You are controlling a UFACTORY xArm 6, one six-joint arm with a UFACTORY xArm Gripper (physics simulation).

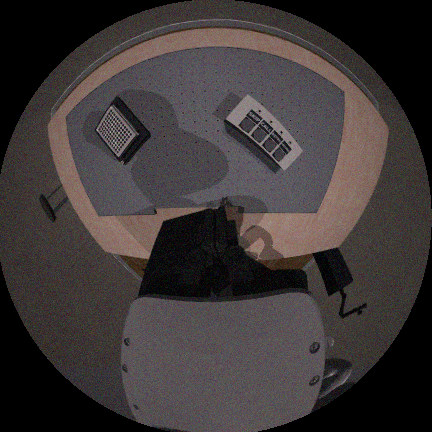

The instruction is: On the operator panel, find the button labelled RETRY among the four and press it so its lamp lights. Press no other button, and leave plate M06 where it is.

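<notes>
The operator panel, a pale block with four dark square buttons in a slanting row, stands on the grey mat at the upper right. Its labels read SKIP, CALL, then what looks like RETRY above the third button; the fourth label is too small to read. The small lamps above the labels look dark. A pale plate with a grid of holes, probably M06, sits on a black holder at the upper left; no label is readable. My gripper is shut and empty, a dark silhouette near the mat's front edge, below and left of the panel.
The perforated grey mat lies on a wooden table with a raised rim at the back. A large black box shape is close left of the fingers. Dark fixtures stand off the table at right and left. Arm shadows cross the mat.
</notes>
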